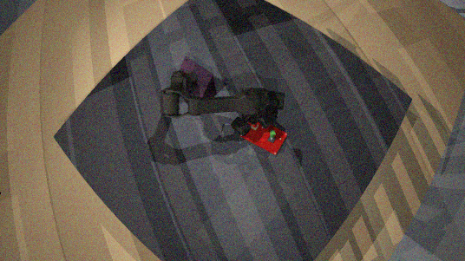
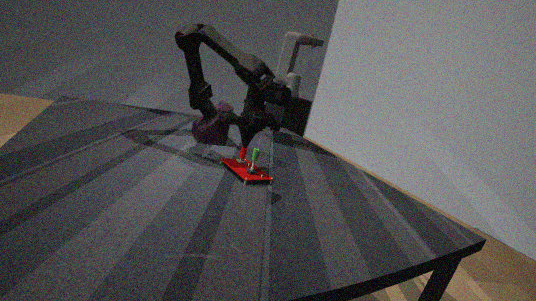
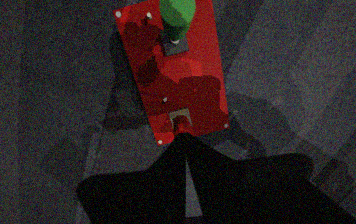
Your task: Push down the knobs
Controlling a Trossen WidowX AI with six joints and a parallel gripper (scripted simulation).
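Now: the red knob 2 cm below my gripper tip. Also, from my gripper tip: green knob 9 cm ahead, 1 cm to the right, 1 cm above.
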